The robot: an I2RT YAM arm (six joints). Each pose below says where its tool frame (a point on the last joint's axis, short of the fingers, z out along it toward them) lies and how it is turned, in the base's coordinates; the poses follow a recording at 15 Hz.
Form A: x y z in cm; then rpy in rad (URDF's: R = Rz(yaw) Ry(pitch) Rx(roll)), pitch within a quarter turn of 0, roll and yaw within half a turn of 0.
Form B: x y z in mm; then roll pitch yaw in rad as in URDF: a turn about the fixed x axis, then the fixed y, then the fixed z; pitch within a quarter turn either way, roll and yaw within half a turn. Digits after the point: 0 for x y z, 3 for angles.
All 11 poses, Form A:
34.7, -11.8, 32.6, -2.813, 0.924, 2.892
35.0, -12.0, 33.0, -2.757, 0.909, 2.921
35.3, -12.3, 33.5, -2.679, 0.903, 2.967
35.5, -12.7, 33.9, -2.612, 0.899, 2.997
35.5, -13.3, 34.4, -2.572, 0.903, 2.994
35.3, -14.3, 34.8, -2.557, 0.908, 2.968
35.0, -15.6, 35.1, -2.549, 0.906, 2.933
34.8, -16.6, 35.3, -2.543, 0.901, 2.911
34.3, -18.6, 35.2, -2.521, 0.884, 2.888
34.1, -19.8, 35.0, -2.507, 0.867, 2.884
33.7, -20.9, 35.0, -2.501, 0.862, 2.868
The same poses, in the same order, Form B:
347, -118, 326, -2.813, 0.924, 2.892
350, -120, 330, -2.757, 0.909, 2.921
353, -123, 335, -2.679, 0.903, 2.967
355, -127, 339, -2.612, 0.899, 2.997
355, -133, 344, -2.572, 0.903, 2.994
353, -143, 348, -2.557, 0.908, 2.968
350, -156, 351, -2.549, 0.906, 2.933
348, -166, 353, -2.543, 0.901, 2.911
343, -186, 352, -2.521, 0.884, 2.888
341, -198, 350, -2.507, 0.867, 2.884
337, -209, 350, -2.501, 0.862, 2.868

